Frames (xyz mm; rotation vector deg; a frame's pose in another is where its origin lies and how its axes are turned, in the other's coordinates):
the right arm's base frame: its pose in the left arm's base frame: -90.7 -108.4 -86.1 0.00 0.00 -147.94
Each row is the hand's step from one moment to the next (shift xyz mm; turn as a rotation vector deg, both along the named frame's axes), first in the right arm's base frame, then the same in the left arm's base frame.
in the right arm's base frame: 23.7 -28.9 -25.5 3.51 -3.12 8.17
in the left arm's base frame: -35.4 11.9 -25.5 -4.63 0.78 8.17
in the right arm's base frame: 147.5 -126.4 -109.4 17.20 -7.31 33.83
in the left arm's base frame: -192.1 28.8 -109.4 -18.46 -2.93 33.83
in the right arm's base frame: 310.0 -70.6 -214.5 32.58 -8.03 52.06
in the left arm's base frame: -300.2 -104.7 -214.5 -31.87 -10.49 52.06
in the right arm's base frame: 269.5 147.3 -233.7 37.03 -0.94 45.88
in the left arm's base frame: -150.2 -267.9 -233.7 -31.88 -18.86 45.88
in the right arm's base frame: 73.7 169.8 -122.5 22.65 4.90 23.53
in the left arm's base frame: 27.7 -183.0 -122.5 -16.59 -16.18 23.53
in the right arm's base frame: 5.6 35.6 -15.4 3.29 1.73 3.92
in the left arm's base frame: 14.2 -33.1 -15.4 -1.87 -3.21 3.92
